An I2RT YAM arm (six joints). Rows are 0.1 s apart.
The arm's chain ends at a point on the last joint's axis. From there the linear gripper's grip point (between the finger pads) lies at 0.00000 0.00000 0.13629 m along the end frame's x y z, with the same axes.
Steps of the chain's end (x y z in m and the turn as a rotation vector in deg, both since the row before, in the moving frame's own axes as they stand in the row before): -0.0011 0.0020 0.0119 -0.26 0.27 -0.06; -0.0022 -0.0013 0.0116 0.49 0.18 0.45; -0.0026 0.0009 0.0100 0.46 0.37 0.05; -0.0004 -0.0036 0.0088 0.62 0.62 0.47; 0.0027 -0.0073 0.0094 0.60 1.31 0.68; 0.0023 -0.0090 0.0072 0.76 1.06 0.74; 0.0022 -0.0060 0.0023 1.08 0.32 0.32; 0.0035 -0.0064 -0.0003 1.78 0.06 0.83
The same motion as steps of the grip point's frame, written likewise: -0.0005 0.0026 0.0119 -0.26 0.27 -0.06; -0.0018 -0.0025 0.0116 0.49 0.18 0.45; -0.0017 -0.0002 0.0100 0.46 0.37 0.05; 0.0011 -0.0051 0.0088 0.62 0.62 0.47; 0.0058 -0.0087 0.0094 0.60 1.31 0.68; 0.0048 -0.0108 0.0072 0.76 1.06 0.74; 0.0030 -0.0086 0.0023 1.08 0.32 0.32; 0.0037 -0.0106 -0.0004 1.78 0.06 0.83
